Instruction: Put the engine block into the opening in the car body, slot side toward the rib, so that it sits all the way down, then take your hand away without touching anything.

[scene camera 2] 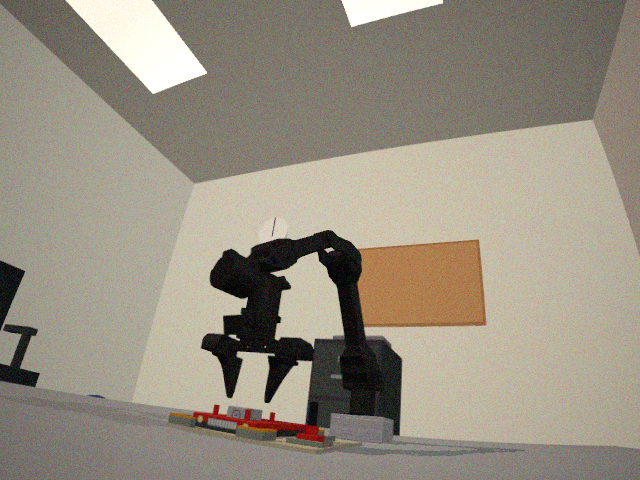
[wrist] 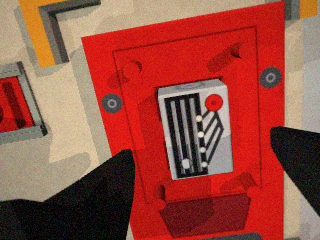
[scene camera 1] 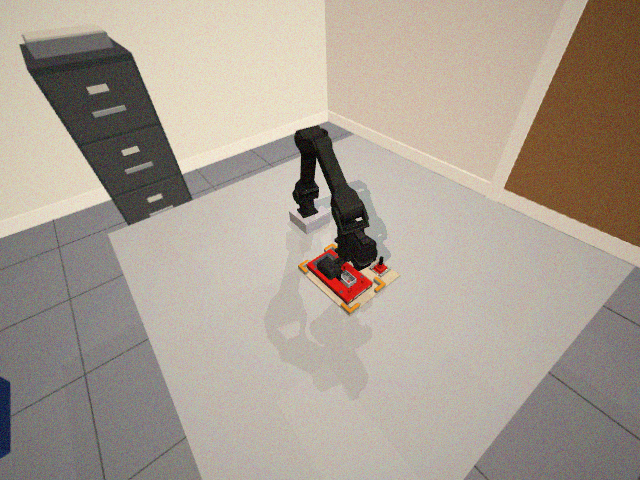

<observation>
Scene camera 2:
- my gripper: 247, 400
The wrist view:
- my gripper: 200, 147
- red car body: 246, 52
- grey engine block: 196, 119
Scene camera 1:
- my gripper: 347, 274
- red car body: 347, 295
</observation>
